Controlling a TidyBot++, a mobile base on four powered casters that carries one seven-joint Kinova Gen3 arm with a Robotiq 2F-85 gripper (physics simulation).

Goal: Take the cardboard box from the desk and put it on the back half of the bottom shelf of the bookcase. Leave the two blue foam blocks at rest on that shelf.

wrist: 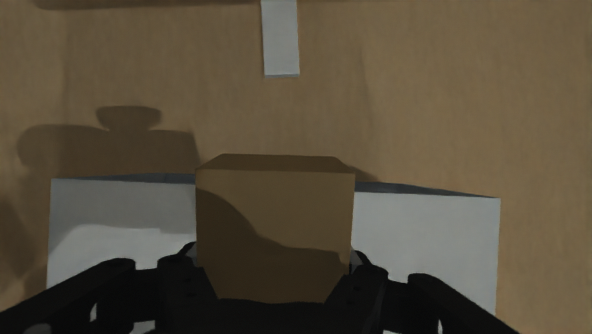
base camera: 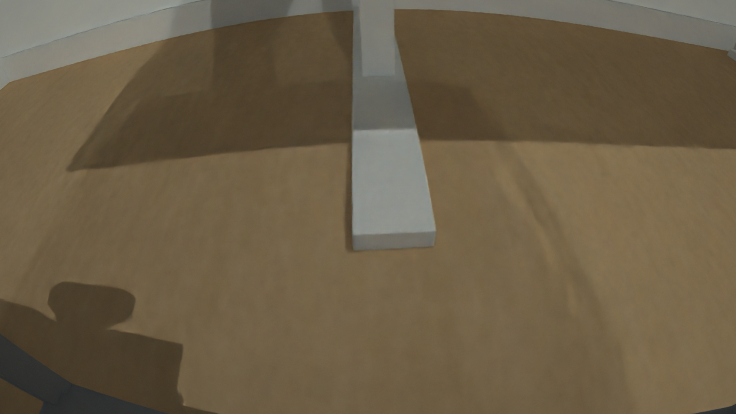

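Observation:
The cardboard box is held between the two black fingers of my gripper, at the lower middle of the wrist view. The gripper is shut on it, with a finger at its left and right sides. The box is off any surface, above the front edge of a flat white panel. My gripper does not show in the base camera view. The desk top, the bookcase, its bottom shelf and the two blue foam blocks cannot be made out in either view.
A long white foot lies on the brown floor ahead, with a white upright post rising from it. A pale wall with a white baseboard stands behind. Dark frame bars show at the lower left.

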